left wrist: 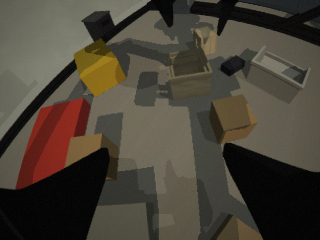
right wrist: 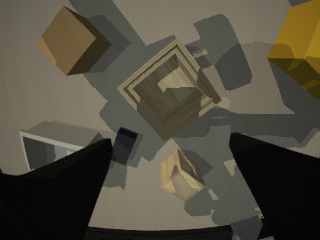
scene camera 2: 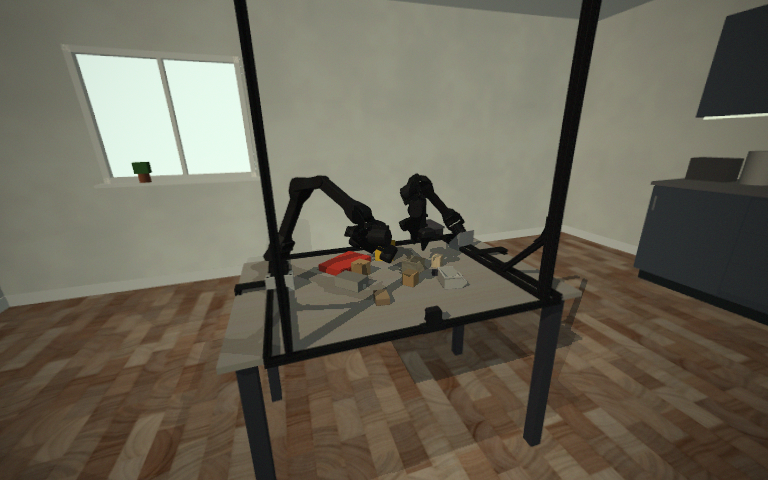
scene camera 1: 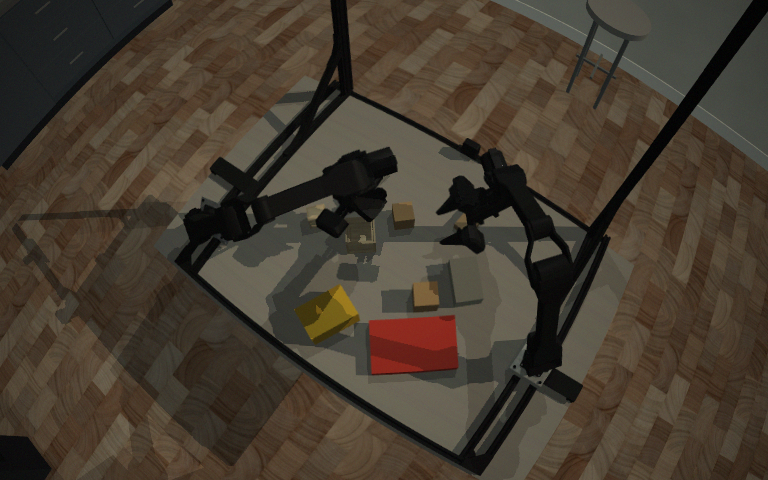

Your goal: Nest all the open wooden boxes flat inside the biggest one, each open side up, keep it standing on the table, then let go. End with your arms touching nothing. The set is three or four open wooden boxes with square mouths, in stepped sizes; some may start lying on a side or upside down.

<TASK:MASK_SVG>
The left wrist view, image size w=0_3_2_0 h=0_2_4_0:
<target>left gripper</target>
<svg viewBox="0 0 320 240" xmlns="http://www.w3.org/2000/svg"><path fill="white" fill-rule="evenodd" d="M108 148L97 149L91 155L83 157L83 159L76 161L76 163L68 165L68 167L61 169L61 171L53 173L53 175L45 177L45 179L37 181L35 184L28 185L28 187L21 189L0 188L0 240L87 240L89 227L91 227L93 215L95 215L97 203L99 203L101 191L103 191L105 177L107 177L109 165ZM225 143L223 149L225 164L227 164L228 171L231 173L241 196L243 196L263 240L320 240L320 172L307 171L307 169L293 167L293 165L249 151L249 149L239 147L239 145Z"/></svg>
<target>red block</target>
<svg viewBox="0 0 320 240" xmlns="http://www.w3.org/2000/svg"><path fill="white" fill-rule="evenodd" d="M84 97L83 99L65 101L65 103L40 108L36 123L33 125L31 137L29 137L27 149L25 149L23 163L21 163L19 177L17 177L16 189L28 187L28 185L35 184L36 181L43 180L45 177L64 169L69 140L71 140L71 137L84 136L85 128L87 128L91 105L89 105Z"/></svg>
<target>yellow block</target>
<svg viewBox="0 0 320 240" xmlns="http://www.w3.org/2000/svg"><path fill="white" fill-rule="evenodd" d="M101 39L80 49L79 52L73 53L80 79L83 80L83 83L87 85L89 91L95 97L127 79L116 56L113 55L111 49Z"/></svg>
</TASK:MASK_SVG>
